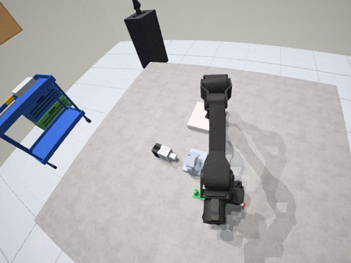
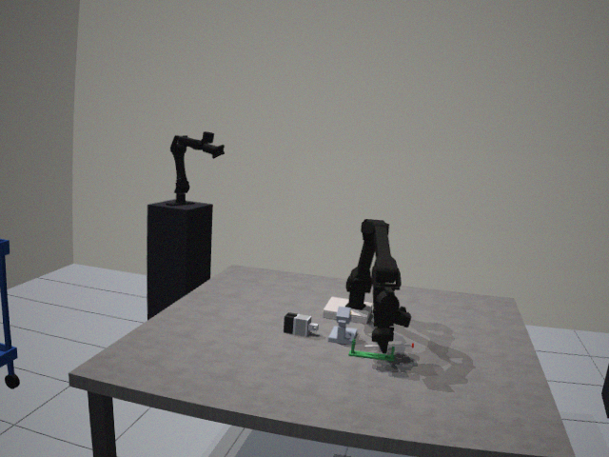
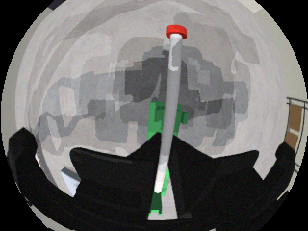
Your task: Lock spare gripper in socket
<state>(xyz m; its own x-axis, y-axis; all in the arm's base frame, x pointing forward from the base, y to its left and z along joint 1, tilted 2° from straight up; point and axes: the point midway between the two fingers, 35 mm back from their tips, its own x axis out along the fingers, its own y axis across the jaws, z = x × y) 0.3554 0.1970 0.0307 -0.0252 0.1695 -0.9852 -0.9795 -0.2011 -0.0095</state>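
The green cradle lies 4 cm to the right of my gripper tip, 1 cm ahead of it and 1 cm above it. The rest, counted from my gripper tip: mount: 16 cm to the right, 8 cm behind, 4 cm above; spare gripper: 30 cm to the right, 7 cm behind, 1 cm above.
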